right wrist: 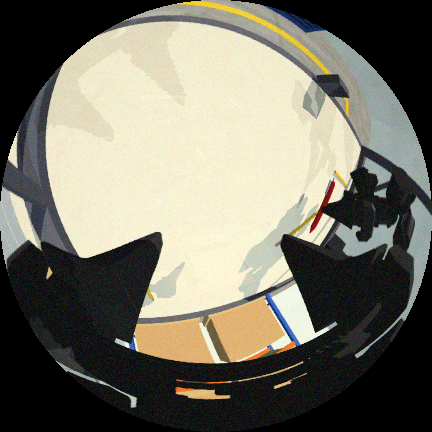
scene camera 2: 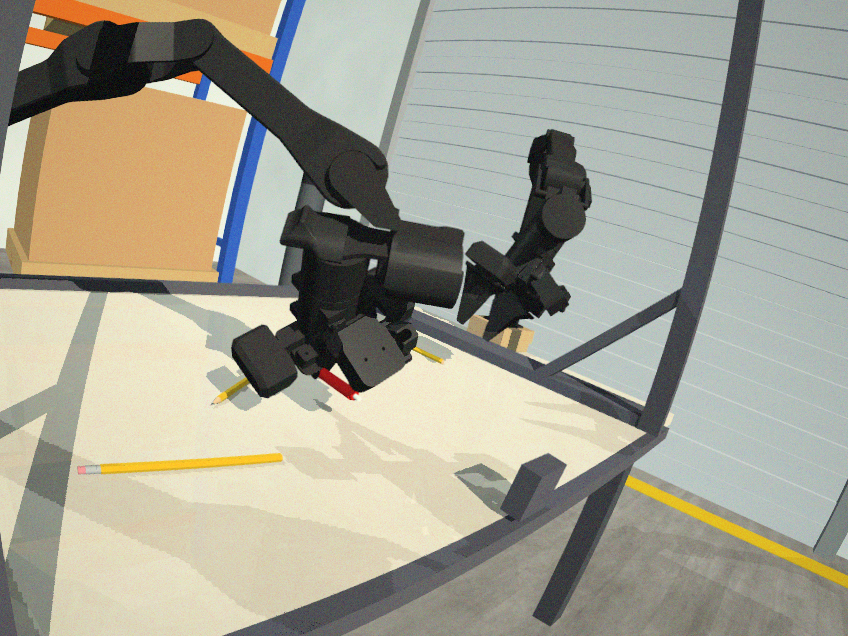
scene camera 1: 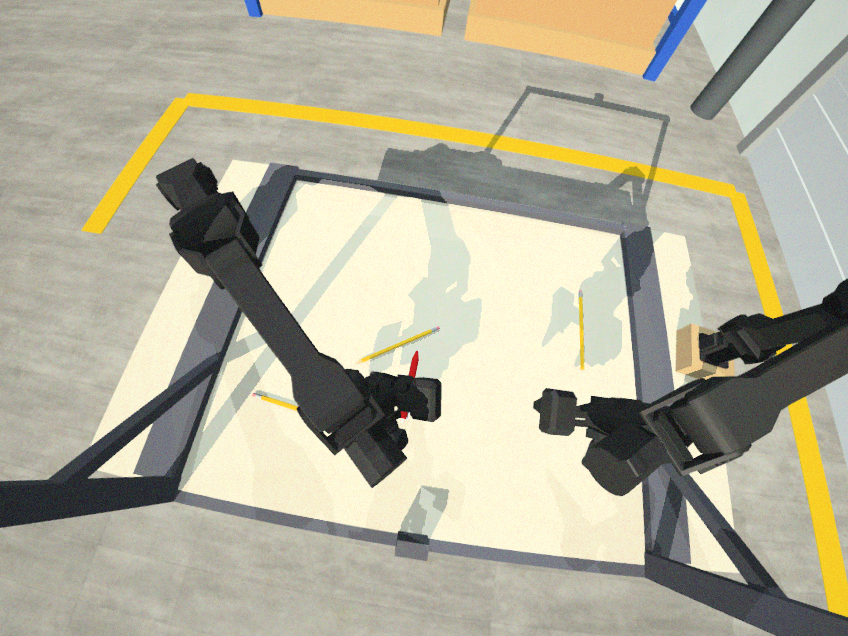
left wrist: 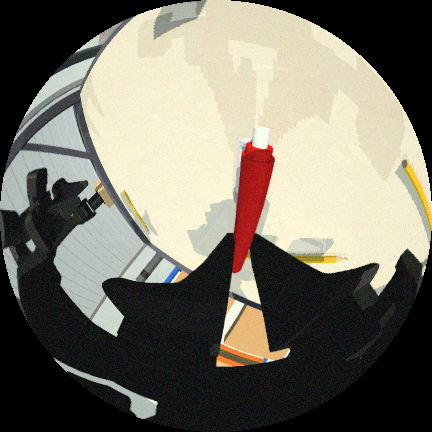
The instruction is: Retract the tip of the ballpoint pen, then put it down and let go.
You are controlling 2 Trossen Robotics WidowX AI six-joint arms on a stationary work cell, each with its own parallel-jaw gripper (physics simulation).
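Places are measured from the left arm's base along level axes (x back, y right, z up), in centimetres.
Where they show: left gripper, fingertip midpoint: [right wrist: 320, 208] [scene camera 2: 319, 372] [scene camera 1: 411, 383] [left wrist: 240, 238]; right gripper, fingertip midpoint: [right wrist: 224, 240] [scene camera 2: 472, 331] [left wrist: 84, 189]; right arm's base, link origin: [scene camera 1: 712, 351] [left wrist: 99, 196].
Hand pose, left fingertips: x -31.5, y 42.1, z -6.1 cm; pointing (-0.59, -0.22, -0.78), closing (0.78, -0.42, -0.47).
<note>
After its pixels a point has its place.
The red ballpoint pen [scene camera 1: 415, 362] @[y 38.8, x -33.2, z -5.2 cm] [scene camera 2: 337, 384] @[y 45.5, x -29.0, z -5.7 cm] [left wrist: 254, 195] @[y 46.0, x -29.1, z -5.4 cm] [right wrist: 326, 197] @[y 44.7, x -30.7, z -5.7 cm] is tilted low over the pale table [scene camera 1: 506, 492] @[y 64.9, x -43.3, z -10.6 cm]. Its white push button points toward the near side, and its red pointed end toward the far side. Whether the writing point sticks out is too small to tell. My left gripper [scene camera 1: 410, 397] @[y 42.1, x -31.5, z -6.1 cm] [scene camera 2: 316, 369] @[y 42.1, x -31.5, z -6.1 cm] [left wrist: 240, 238] @[y 42.1, x -31.5, z -6.1 cm] is shut on the pen around its lower body. Whether the pen touches the table is unclear. My right gripper [scene camera 1: 582, 418] [scene camera 2: 482, 323] @[y 53.4, x -53.6, z -1.3 cm] [right wrist: 224, 240] @[y 53.4, x -53.6, z -1.3 cm] is open and empty, over the right part of the table in scene camera 1.
One yellow pencil [scene camera 1: 399, 344] @[y 33.1, x -31.6, z -10.0 cm] [scene camera 2: 229, 390] @[y 34.1, x -26.1, z -9.9 cm] [left wrist: 320, 259] @[y 34.4, x -25.4, z -10.1 cm] lies just beyond the pen. Another pencil [scene camera 1: 275, 401] @[y 38.3, x -6.3, z -10.0 cm] [scene camera 2: 179, 463] @[y 40.6, x -9.6, z -10.0 cm] lies partly under the left arm. A third pencil [scene camera 1: 581, 328] @[y 39.4, x -70.5, z -10.0 cm] [scene camera 2: 428, 354] @[y 45.0, x -67.8, z -10.1 cm] lies at the right. A dark block [scene camera 1: 412, 545] @[y 67.0, x -25.0, z -4.9 cm] [scene camera 2: 534, 487] @[y 67.4, x -22.2, z -6.3 cm] sits on the near frame edge.
</note>
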